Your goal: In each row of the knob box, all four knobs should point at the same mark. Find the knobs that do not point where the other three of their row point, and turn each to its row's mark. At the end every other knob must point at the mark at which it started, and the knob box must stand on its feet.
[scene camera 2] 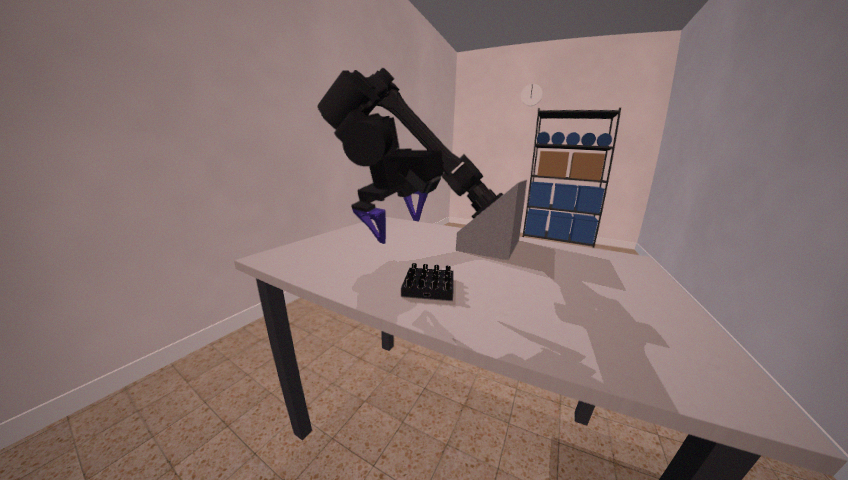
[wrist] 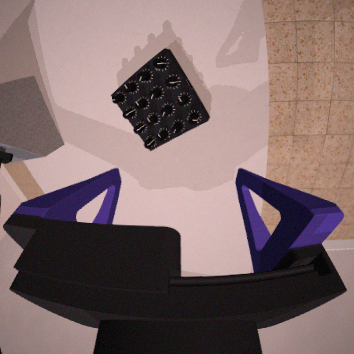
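Pixels of known places: gripper, between the fingertips: (scene camera 2: 400, 231) (wrist: 177, 174); arm's base, origin of its link: (scene camera 2: 489, 207).
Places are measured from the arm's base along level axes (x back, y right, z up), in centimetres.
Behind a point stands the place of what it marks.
Observation:
The black knob box (scene camera 2: 427, 292) @[y 4.4, x -44.0, z -11.3 cm] (wrist: 161, 102) @[y 5.9, x -39.9, z -10.7 cm] stands upright on the table, its rows of small black knobs facing up. In the wrist view it lies above the space between the fingertips, turned at an angle, with pale marks around the knobs; the knobs' exact directions are too small to read surely. My gripper (scene camera 2: 399, 231) @[y 10.3, x -44.5, z 0.9 cm] (wrist: 177, 174) @[y 10.3, x -44.5, z 0.9 cm] is wide open with its two purple fingers apart and nothing between them. It hangs in the air above the table, higher than the knob box and to its upper left in the scene view, touching nothing.
The box stands on a pale table (scene camera 2: 505, 297) @[y -10.5, x -36.0, z -13.0 cm] (wrist: 215, 165) @[y 18.1, x -44.8, z -13.0 cm]. The grey wedge-shaped arm mount (scene camera 2: 493, 228) @[y -3.4, x -12.4, z -4.0 cm] (wrist: 30, 117) @[y -0.6, x -12.2, z -8.3 cm] stands behind and right of the box in the scene view. The table's edge and the tiled floor (wrist: 305, 100) show at the right in the wrist view. A shelf rack (scene camera 2: 579, 113) stands far behind.

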